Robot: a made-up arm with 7 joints.
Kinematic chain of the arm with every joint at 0, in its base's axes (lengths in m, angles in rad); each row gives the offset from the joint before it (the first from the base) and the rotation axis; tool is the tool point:
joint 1: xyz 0 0 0.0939 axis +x
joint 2: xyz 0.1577 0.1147 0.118 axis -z
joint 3: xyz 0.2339 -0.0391 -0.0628 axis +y
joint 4: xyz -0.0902 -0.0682 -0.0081 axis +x
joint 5: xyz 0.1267 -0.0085 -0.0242 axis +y
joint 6: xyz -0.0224 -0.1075 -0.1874 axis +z
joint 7: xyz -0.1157 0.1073 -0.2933 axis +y
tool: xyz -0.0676 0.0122 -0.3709
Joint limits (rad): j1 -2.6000..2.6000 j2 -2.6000..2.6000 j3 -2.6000..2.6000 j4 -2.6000..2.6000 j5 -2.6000..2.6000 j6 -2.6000..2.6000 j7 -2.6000..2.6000
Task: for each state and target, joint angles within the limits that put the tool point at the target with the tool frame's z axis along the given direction. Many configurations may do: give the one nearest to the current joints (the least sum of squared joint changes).
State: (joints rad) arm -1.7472 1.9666 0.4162 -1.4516 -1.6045 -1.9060 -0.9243
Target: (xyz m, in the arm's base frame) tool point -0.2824 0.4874 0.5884 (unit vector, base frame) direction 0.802 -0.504 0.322
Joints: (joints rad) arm -1.9452 1.8077 0.2612 -1.2217 -1.7375 -2.1464 -1.7410
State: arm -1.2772 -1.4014 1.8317 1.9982 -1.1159 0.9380 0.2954
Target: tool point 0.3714 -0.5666 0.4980 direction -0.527 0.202 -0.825
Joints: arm -1.9638 -1.3550 1.9169 2.3288 -1.9779 0.4591 -0.4650
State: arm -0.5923 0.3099 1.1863 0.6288 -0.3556 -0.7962 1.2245
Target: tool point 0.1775 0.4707 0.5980 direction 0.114 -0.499 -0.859
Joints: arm 0.1868 0.8216 0.9539 0.7840 0.4049 -0.3114 0.9128
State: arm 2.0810 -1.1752 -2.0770 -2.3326 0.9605 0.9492 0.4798
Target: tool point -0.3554 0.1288 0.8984 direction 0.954 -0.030 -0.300
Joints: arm 1.5856 -1.7348 -2.5322 -2.6000 1.4531 0.7465 1.2559
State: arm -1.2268 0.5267 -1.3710 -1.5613 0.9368 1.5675 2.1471
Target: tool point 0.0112 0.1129 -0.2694 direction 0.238 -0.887 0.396
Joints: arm -1.1287 0.6064 -1.2671 -1.8264 1.3188 1.4047 2.0605
